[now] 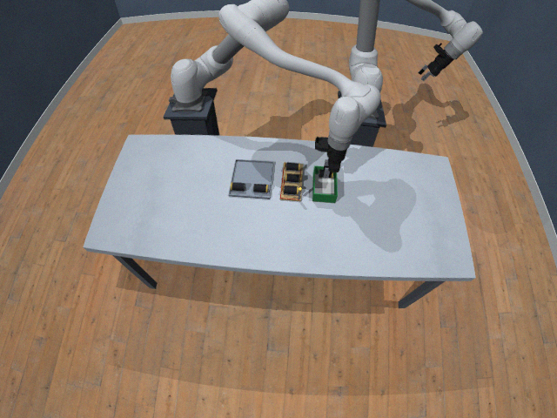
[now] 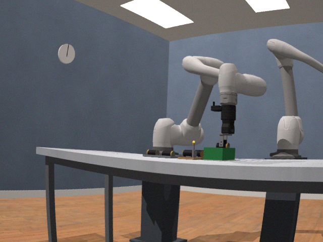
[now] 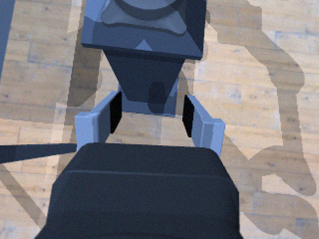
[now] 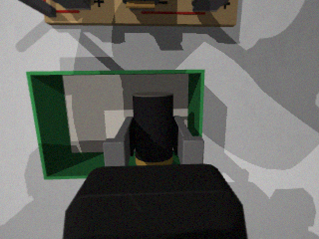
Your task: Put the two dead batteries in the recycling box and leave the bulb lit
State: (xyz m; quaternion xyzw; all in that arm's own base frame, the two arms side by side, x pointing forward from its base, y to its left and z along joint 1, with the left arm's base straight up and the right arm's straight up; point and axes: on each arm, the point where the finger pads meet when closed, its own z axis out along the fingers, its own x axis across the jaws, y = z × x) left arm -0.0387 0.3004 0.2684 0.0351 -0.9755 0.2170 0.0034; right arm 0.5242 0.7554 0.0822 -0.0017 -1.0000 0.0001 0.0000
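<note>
The green recycling box is 3 cm ahead of my right hand and 7 cm below it. Also, from my right hand: grey tray: 32 cm to the right, 8 cm below.
</note>
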